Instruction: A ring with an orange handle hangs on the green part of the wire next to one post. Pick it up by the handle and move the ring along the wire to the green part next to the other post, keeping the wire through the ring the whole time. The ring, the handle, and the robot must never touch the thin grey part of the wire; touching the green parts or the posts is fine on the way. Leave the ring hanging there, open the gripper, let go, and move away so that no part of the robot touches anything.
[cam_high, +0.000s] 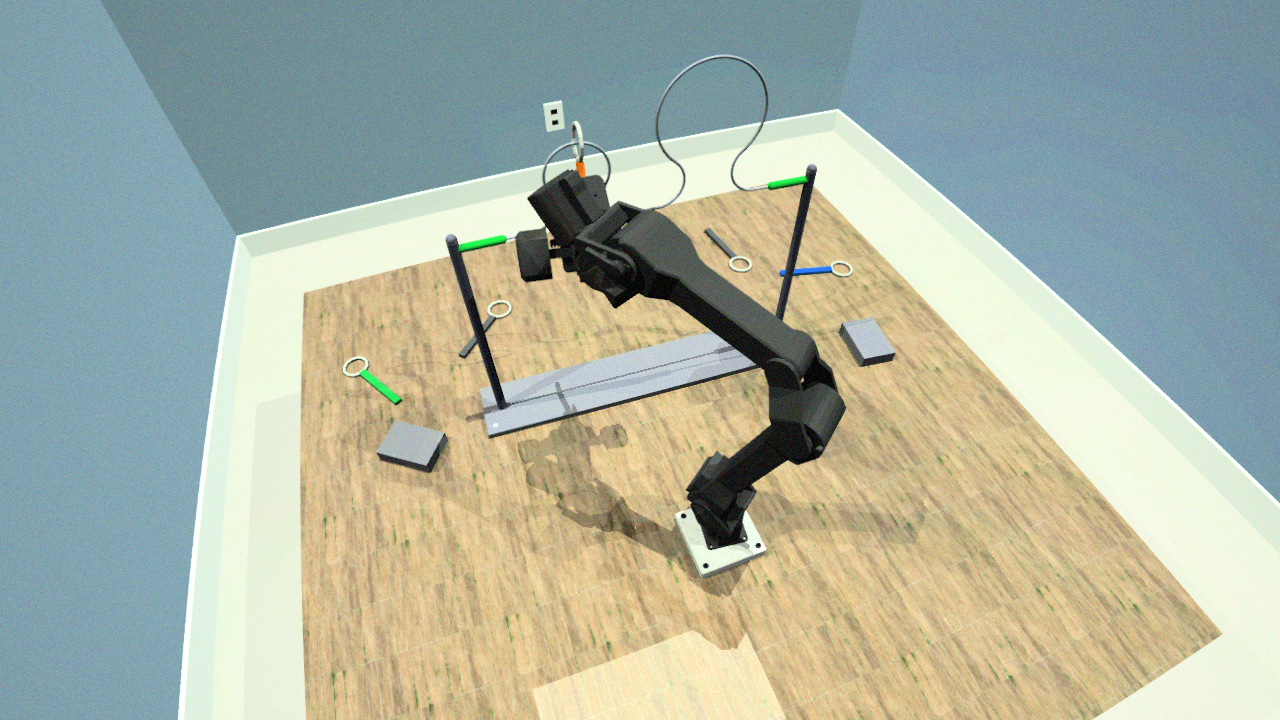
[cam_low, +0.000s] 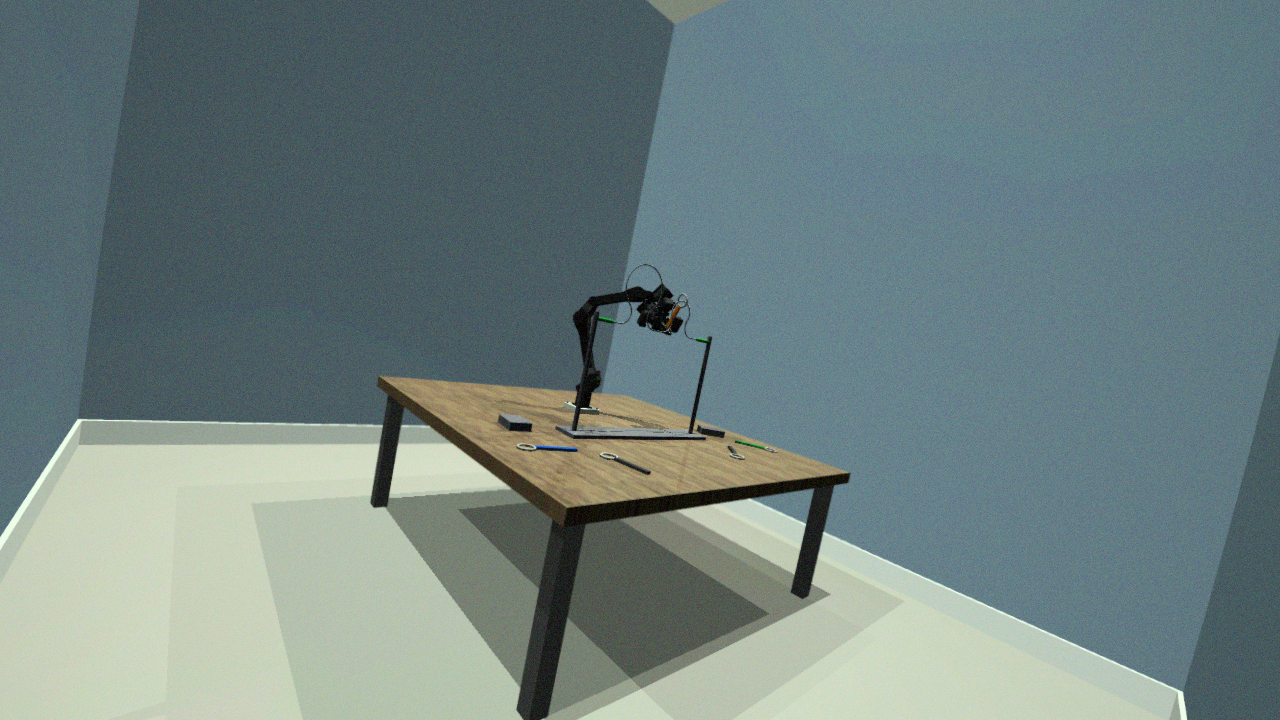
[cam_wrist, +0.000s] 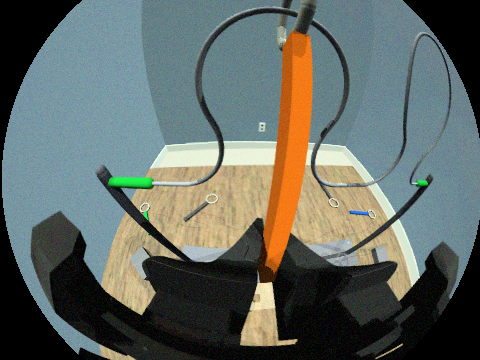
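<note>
The ring with orange handle lies 2 cm ahead of my gripper tip and 9 cm above it.
</note>
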